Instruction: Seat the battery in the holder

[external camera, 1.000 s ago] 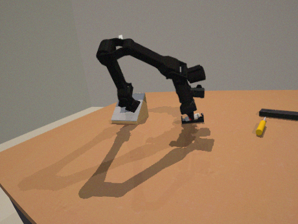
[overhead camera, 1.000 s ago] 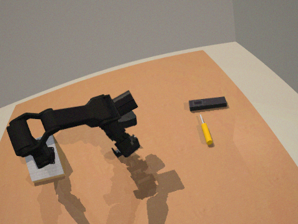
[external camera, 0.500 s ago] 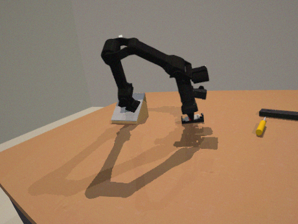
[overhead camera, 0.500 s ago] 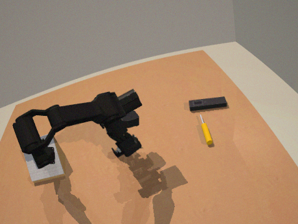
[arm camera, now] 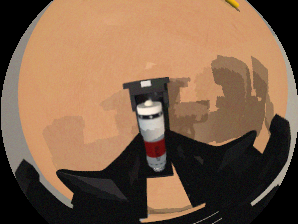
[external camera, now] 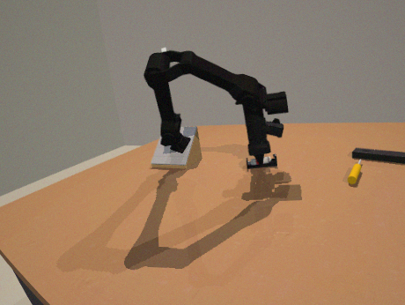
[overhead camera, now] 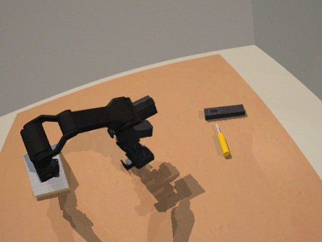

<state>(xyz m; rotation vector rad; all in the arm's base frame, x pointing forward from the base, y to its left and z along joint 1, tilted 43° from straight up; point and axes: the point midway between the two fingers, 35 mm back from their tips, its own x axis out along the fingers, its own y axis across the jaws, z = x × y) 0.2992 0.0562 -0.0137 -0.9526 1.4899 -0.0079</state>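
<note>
Right now the battery is 10 mm above my gripper tip. The rest, counted from my gripper tip: flat black box (340 mm ahead, 150 mm to the left); yellow screwdriver (290 mm ahead, 30 mm to the left).
</note>
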